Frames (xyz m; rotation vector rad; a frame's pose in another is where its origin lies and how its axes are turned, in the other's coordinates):
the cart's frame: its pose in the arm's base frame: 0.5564 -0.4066 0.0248 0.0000 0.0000 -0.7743
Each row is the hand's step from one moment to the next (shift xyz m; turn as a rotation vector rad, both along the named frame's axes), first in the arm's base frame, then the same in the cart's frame.
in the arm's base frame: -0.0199 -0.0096 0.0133 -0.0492 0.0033 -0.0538
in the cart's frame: -0.0075 -0.0208 0.0133 -0.0375 -0.0320 -0.0538
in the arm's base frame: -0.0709 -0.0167 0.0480 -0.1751 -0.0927 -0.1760
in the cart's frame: -0.0390 -0.0615 0.0480 -0.0604 -0.1887 -0.1760
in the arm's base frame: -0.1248 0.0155 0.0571 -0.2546 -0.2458 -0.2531
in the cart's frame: -0.1001 -0.0762 0.0571 -0.0101 -0.3537 -0.2531
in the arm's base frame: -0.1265 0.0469 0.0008 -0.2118 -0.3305 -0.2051
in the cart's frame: -0.1232 -0.0549 0.0008 0.0797 -0.3844 -0.2051
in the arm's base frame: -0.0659 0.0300 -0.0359 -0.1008 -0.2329 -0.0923
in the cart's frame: -0.0681 -0.0246 -0.0359 0.0908 -0.2370 -0.0923
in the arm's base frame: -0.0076 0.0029 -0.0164 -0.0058 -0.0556 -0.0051
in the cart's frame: -0.0075 -0.0032 -0.0164 0.0347 -0.0438 -0.0051
